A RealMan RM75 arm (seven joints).
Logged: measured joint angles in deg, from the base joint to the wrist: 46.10 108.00 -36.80 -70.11 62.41 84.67 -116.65; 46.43 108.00 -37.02 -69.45 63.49 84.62 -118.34; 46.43 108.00 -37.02 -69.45 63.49 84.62 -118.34; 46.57 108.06 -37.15 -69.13 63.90 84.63 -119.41; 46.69 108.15 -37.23 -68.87 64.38 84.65 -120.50; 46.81 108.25 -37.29 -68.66 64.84 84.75 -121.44; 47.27 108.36 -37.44 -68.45 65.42 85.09 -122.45; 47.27 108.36 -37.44 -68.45 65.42 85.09 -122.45; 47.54 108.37 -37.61 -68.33 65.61 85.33 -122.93; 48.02 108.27 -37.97 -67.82 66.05 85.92 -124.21; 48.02 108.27 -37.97 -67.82 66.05 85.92 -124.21; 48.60 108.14 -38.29 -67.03 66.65 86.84 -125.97; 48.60 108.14 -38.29 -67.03 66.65 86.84 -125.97; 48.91 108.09 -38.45 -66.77 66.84 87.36 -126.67
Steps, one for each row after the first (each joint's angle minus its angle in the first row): 0.33 0.00 -0.22 0.66 1.08 -0.05 -1.69; 0.33 0.00 -0.22 0.66 1.08 -0.05 -1.69; 0.47 0.06 -0.35 0.98 1.49 -0.04 -2.76; 0.59 0.15 -0.43 1.24 1.97 -0.02 -3.85; 0.71 0.25 -0.49 1.45 2.43 0.08 -4.79; 1.17 0.36 -0.64 1.66 3.01 0.42 -5.80; 1.17 0.36 -0.64 1.66 3.01 0.42 -5.80; 1.44 0.37 -0.81 1.78 3.20 0.66 -6.28; 1.92 0.27 -1.17 2.29 3.64 1.25 -7.56; 1.92 0.27 -1.17 2.29 3.64 1.25 -7.56; 2.50 0.14 -1.49 3.08 4.24 2.17 -9.32; 2.50 0.14 -1.49 3.08 4.24 2.17 -9.32; 2.81 0.09 -1.65 3.34 4.43 2.69 -10.02
